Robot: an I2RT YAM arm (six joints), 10 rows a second.
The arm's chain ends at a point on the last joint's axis. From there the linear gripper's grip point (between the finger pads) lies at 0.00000 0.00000 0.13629 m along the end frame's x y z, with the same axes.
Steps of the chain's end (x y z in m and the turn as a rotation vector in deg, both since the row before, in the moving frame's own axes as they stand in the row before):
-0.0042 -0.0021 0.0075 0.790 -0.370 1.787
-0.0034 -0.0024 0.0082 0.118 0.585 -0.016
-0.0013 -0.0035 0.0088 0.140 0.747 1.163
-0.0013 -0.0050 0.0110 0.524 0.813 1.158
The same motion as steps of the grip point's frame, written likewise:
-0.0051 -0.0040 0.0075 0.790 -0.370 1.787
-0.0020 -0.0027 0.0082 0.118 0.585 -0.016
0.0005 -0.0038 0.0088 0.140 0.747 1.163
0.0006 -0.0062 0.0110 0.524 0.813 1.158

